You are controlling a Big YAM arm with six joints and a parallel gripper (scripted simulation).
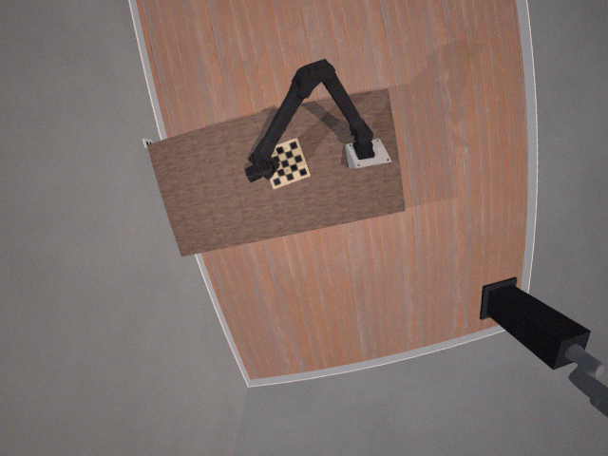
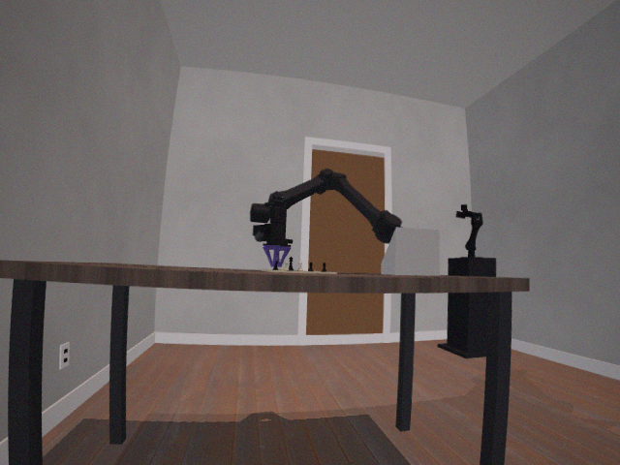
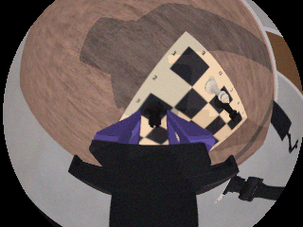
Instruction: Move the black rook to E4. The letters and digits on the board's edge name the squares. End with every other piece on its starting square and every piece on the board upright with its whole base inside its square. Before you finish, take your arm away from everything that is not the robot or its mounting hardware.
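Now: hand right at the black piece. Round my hand: chessboard (8 cm behind, 2 cm below, 1 cm to the right); white piece (8 cm to the right, 3 cm behind).
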